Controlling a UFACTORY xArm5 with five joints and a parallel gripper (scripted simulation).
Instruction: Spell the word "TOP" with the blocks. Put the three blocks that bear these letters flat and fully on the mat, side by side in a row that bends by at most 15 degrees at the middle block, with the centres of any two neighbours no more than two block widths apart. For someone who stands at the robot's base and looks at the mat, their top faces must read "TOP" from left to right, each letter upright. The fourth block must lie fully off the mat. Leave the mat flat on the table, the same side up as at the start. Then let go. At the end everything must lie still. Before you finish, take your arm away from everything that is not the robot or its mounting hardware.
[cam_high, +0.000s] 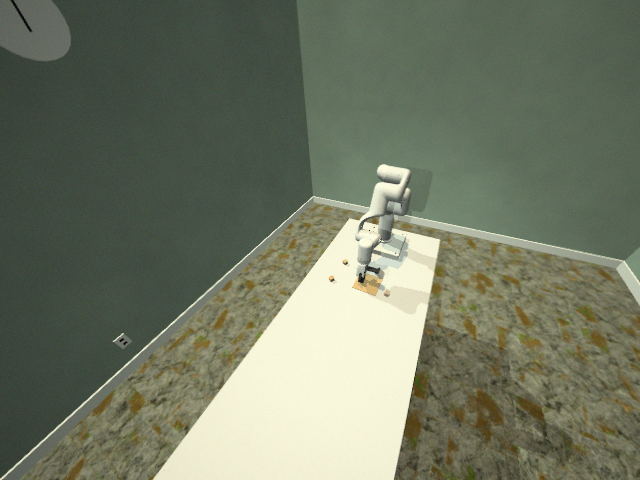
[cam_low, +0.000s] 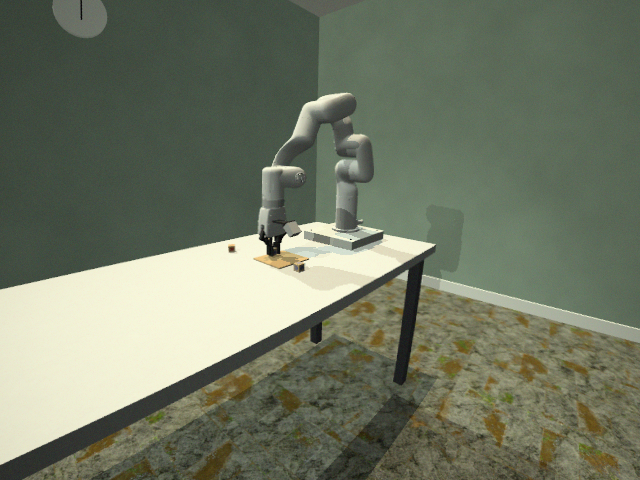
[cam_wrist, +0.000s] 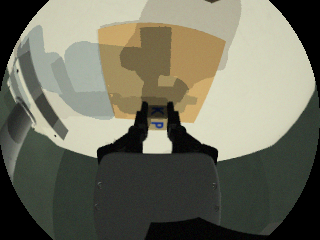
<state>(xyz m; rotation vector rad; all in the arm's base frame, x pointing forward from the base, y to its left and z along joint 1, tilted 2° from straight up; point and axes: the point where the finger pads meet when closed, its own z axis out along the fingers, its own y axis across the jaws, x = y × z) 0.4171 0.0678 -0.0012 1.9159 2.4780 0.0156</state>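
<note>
Right now the tan mat is 10 mm behind my hand, 40 mm to the left of it and 30 mm below it.
</note>
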